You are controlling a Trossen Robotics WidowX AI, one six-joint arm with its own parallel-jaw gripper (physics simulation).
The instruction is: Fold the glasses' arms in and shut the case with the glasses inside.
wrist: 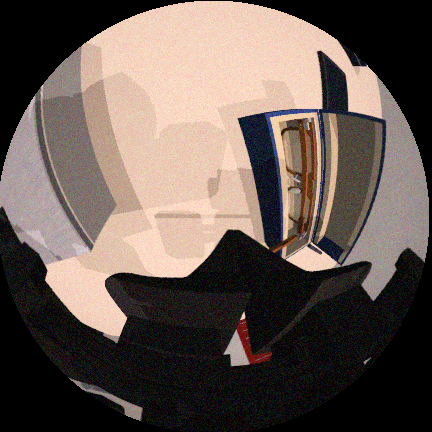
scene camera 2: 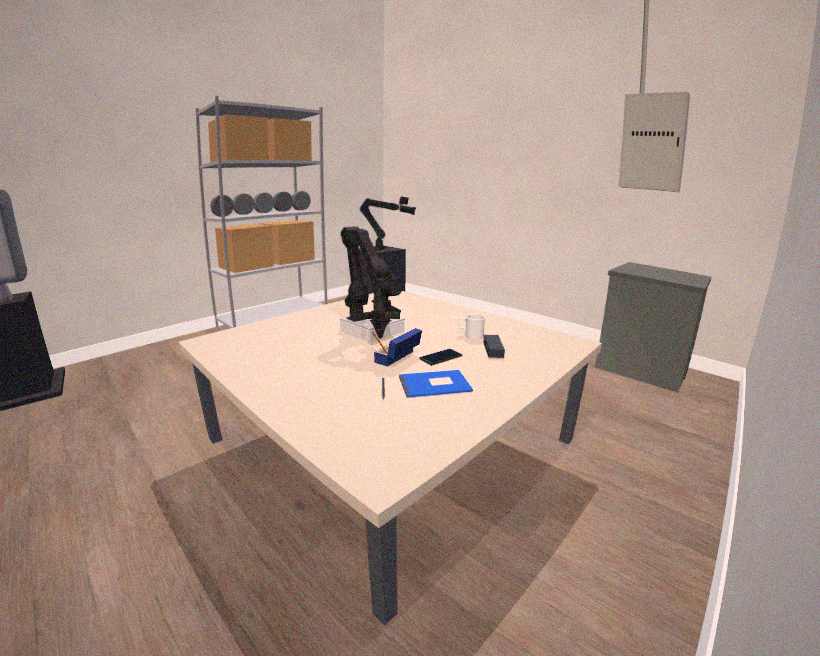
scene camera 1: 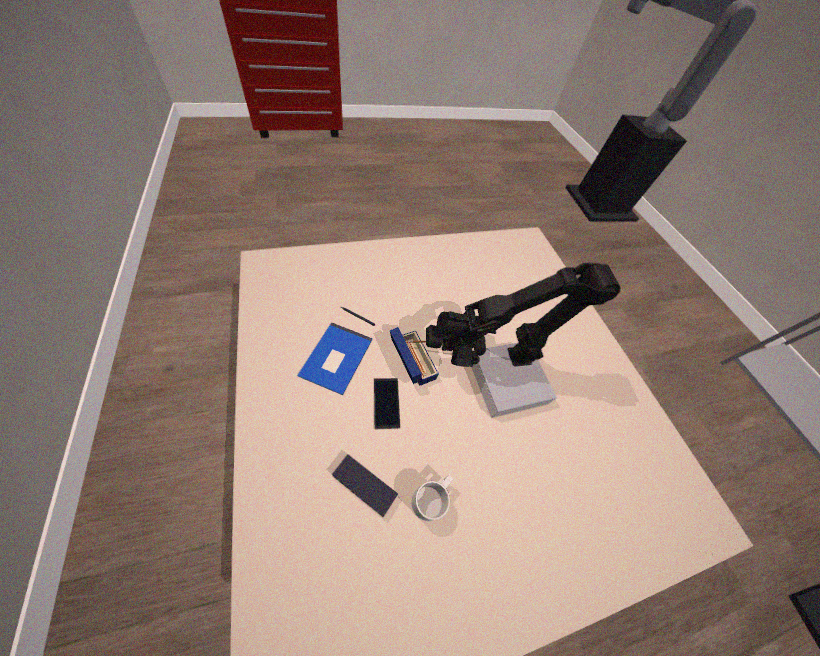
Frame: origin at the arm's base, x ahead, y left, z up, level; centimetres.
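Where they show: gripper, fingertip midpoint: (wrist: 232,235) (scene camera 2: 380,338) (scene camera 1: 442,349); arm's base, link origin: (scene camera 2: 356,318) (scene camera 1: 519,356).
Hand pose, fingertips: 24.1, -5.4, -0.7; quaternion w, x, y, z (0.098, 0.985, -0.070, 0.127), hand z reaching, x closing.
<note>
Things, the pixels of their top centre, and the offset from my fingertips, as dx, dy, dz. "spot": a spot on its surface instead.
- pen, top centre: (scene camera 2: 383,387) (scene camera 1: 357,314) +25.4, -18.3, -4.3
- blue notebook, top centre: (scene camera 1: 336,355) (scene camera 2: 434,381) +32.8, -3.2, -4.4
- black phone, top centre: (wrist: 338,101) (scene camera 1: 386,402) (scene camera 2: 441,355) +19.2, +13.5, -4.4
- dark box, top centre: (scene camera 1: 364,484) (scene camera 2: 494,341) +27.4, +34.5, -1.7
- white mug, surface spot: (scene camera 1: 418,509) spot: +16.0, +42.1, +3.2
The blue case (scene camera 1: 427,367) (scene camera 2: 386,357) (wrist: 262,175) stands open on the table, its lid (scene camera 1: 406,356) (scene camera 2: 405,343) (wrist: 351,175) tilted up on the side away from the robot's base. The brown-orange glasses (wrist: 307,175) lie inside. One arm lies along the frame; the other sticks out over the case's end and wall, towards the robot's base side, and passes behind my fingers in the wrist view. My gripper (scene camera 2: 380,333) (wrist: 232,235) is shut and empty, low beside the case on the robot's base side, close to the protruding arm. Whether it touches the arm is hidden.
The pen (scene camera 1: 357,316) (scene camera 2: 382,387) and blue notebook (scene camera 1: 315,365) (scene camera 2: 422,387) lie beyond the lid. A black phone (scene camera 1: 386,403) (scene camera 2: 441,356) lies near the case. A dark box (scene camera 1: 364,484) (scene camera 2: 493,346) and white mug (scene camera 1: 418,509) (scene camera 2: 474,328) are farther along. My base stands on a grey block (scene camera 1: 516,389).
</note>
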